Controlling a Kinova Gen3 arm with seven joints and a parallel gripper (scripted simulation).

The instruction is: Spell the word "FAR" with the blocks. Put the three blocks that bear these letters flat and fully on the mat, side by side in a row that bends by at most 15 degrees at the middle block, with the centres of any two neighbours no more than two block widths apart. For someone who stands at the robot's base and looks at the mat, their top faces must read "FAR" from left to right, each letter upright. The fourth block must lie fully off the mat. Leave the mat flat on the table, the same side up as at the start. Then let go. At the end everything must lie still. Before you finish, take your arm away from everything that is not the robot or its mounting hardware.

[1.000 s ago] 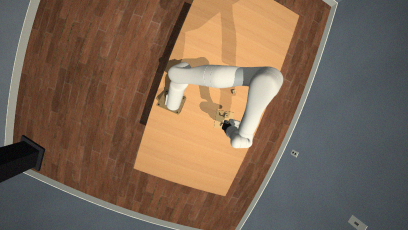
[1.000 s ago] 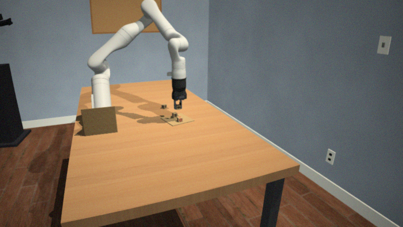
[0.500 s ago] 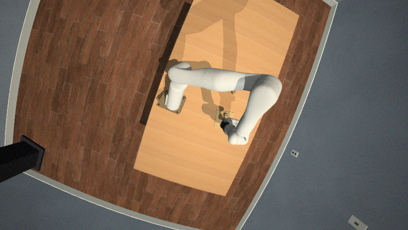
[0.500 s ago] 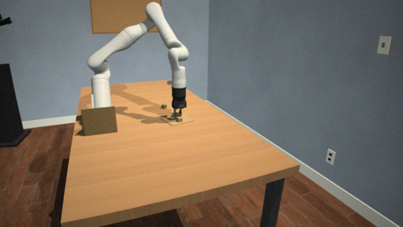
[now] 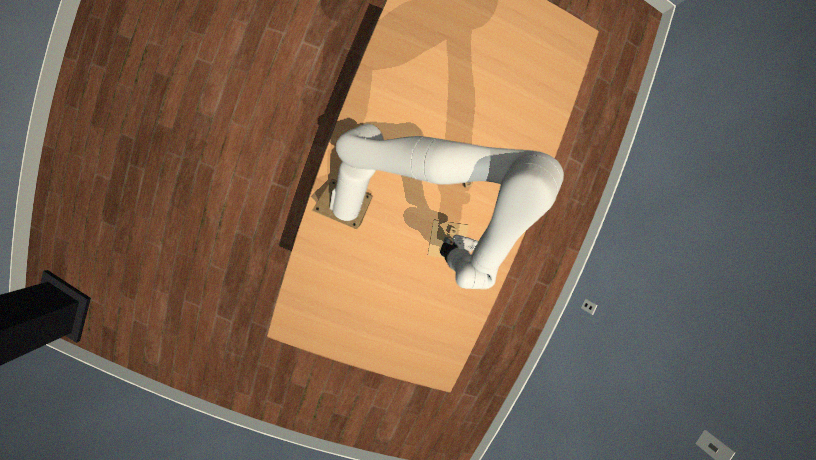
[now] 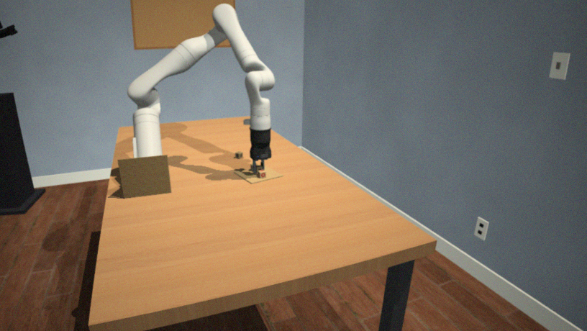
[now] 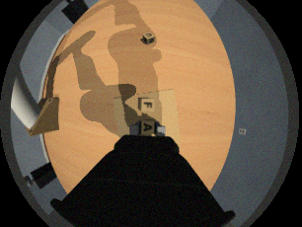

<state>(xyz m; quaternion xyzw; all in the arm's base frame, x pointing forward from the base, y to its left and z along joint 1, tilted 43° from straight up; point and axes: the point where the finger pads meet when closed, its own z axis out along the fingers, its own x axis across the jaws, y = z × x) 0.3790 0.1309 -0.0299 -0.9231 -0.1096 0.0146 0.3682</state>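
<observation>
Right now the tan mat is 30 mm below my hand.
</observation>
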